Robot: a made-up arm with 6 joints.
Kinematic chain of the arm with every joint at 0, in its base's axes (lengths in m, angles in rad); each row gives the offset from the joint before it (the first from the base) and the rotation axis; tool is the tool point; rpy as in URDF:
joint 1: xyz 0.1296 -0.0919 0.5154 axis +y
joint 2: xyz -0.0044 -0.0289 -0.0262 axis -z
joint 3: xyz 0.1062 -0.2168 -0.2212 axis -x
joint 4: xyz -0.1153 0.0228 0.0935 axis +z
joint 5: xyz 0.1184 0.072 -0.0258 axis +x
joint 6: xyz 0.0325 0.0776 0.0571 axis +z
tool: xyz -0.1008 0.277 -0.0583 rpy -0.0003 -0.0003 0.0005
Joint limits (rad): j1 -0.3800..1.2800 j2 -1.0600..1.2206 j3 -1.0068..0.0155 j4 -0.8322..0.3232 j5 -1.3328..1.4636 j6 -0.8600..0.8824
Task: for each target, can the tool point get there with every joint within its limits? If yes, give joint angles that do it. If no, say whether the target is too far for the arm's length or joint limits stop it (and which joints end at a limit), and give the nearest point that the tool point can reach.
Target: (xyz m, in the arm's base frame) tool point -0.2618 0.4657 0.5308
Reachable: no: joint limits stop it (at a limit: joint 1, joint 2, joint 3, joint 6) | nearest point -0.1614 0.2259 0.4569 | short by 0.270 m
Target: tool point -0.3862 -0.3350 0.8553
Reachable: no: joint limits stop it (at a limit: joint 2, joint 3, joint 4, joint 5) | nearest point -0.2679 -0.3102 0.7774 | short by 0.144 m
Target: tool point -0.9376 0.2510 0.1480
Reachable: no: too far | nearest point -0.3547 0.0470 0.2737 | short by 0.630 m
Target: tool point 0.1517 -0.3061 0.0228
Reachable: yes | joints 0.4587 0.7101 -0.2078 -0.4441 -0.9408 -0.5540
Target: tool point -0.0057 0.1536 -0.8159
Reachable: no: too far | nearest point 0.0634 -0.0130 -0.1355 | short by 0.704 m
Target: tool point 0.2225 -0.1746 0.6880
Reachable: yes | joints 0.4897 0.7464 -0.1724 0.2123 1.1720 -0.1654
